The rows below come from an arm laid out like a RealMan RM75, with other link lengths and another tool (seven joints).
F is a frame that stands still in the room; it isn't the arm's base.
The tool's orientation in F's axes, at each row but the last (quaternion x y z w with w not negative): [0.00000, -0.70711, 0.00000, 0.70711]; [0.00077, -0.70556, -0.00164, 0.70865]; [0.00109, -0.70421, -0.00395, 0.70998]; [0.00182, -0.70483, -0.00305, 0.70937]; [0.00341, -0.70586, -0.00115, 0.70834]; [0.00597, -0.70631, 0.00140, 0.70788]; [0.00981, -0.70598, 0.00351, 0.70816]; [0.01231, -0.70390, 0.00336, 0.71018]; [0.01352, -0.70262, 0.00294, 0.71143]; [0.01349, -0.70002, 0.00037, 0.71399]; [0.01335, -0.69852, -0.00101, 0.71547]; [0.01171, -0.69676, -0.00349, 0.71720]
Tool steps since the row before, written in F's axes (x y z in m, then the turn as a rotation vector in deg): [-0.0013, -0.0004, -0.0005, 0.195, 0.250, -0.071]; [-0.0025, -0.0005, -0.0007, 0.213, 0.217, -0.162]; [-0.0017, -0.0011, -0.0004, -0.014, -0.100, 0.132]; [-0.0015, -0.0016, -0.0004, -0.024, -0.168, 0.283]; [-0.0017, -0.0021, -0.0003, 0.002, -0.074, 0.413]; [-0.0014, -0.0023, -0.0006, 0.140, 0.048, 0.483]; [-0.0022, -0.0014, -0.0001, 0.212, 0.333, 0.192]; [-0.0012, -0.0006, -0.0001, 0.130, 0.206, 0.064]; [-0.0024, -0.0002, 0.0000, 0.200, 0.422, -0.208]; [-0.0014, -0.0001, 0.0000, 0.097, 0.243, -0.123]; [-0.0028, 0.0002, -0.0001, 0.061, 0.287, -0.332]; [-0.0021, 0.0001, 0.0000, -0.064, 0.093, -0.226]
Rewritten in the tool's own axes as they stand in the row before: [-0.0005, -0.0004, 0.0013, -0.071, 0.250, -0.195]; [-0.0007, -0.0005, 0.0025, -0.162, 0.217, -0.213]; [-0.0004, -0.0011, 0.0017, 0.133, -0.099, 0.015]; [-0.0004, -0.0016, 0.0015, 0.284, -0.166, 0.026]; [-0.0003, -0.0021, 0.0017, 0.413, -0.071, 0.000]; [-0.0006, -0.0023, 0.0014, 0.483, 0.050, -0.139]; [-0.0001, -0.0014, 0.0022, 0.190, 0.331, -0.218]; [-0.0001, -0.0006, 0.0012, 0.063, 0.204, -0.134]; [0.0000, -0.0001, 0.0024, -0.212, 0.414, -0.212]; [0.0000, -0.0001, 0.0014, -0.125, 0.239, -0.104]; [-0.0002, 0.0002, 0.0028, -0.336, 0.279, -0.074]; [-0.0001, 0.0001, 0.0021, -0.230, 0.089, 0.056]
